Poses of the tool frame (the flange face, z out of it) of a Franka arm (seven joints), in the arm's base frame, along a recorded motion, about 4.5 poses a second.
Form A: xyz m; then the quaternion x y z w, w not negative.
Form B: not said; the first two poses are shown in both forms.
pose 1, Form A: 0.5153 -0.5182 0.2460 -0.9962 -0.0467 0.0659 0.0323
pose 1, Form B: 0.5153 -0.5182 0.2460 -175.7 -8.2 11.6
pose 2, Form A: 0.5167 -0.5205 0.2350 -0.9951 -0.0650 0.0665 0.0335
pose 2, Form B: 0.5167 -0.5205 0.2350 -175.4 -11.5 11.7
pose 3, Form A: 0.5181 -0.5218 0.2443 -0.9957 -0.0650 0.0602 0.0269
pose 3, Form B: 0.5181 -0.5218 0.2443 -176.2 -11.5 10.7
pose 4, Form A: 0.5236 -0.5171 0.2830 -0.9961 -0.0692 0.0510 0.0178
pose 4, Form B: 0.5236 -0.5171 0.2830 -177.3 -12.3 9.1
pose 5, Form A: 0.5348 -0.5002 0.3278 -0.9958 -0.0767 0.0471 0.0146
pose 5, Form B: 0.5348 -0.5002 0.3278 -177.6 -13.7 8.4
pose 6, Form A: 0.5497 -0.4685 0.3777 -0.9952 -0.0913 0.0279 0.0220
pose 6, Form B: 0.5497 -0.4685 0.3777 -176.7 -16.2 5.0
